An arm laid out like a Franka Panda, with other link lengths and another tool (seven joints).
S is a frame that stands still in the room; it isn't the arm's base.
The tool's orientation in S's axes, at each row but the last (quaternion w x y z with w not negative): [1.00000 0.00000 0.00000 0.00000]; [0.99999 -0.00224 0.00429 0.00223]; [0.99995 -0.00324 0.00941 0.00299]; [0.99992 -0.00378 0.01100 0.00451]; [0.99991 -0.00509 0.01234 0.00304]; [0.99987 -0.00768 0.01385 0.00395]
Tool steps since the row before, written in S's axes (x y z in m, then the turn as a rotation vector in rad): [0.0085 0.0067 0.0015 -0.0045 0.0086 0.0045]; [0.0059 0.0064 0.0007 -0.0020 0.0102 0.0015]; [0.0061 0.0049 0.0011 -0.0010 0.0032 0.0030]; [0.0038 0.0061 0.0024 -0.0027 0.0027 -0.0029]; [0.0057 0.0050 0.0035 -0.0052 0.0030 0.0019]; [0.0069 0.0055 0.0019 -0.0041 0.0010 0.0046]
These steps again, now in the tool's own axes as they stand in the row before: [0.0085 0.0067 0.0015 -0.0045 0.0086 0.0045]; [0.0059 0.0064 0.0008 -0.0020 0.0102 0.0015]; [0.0061 0.0049 0.0012 -0.0010 0.0032 0.0030]; [0.0038 0.0060 0.0025 -0.0026 0.0027 -0.0029]; [0.0056 0.0049 0.0037 -0.0052 0.0030 0.0018]; [0.0069 0.0054 0.0022 -0.0042 0.0010 0.0045]
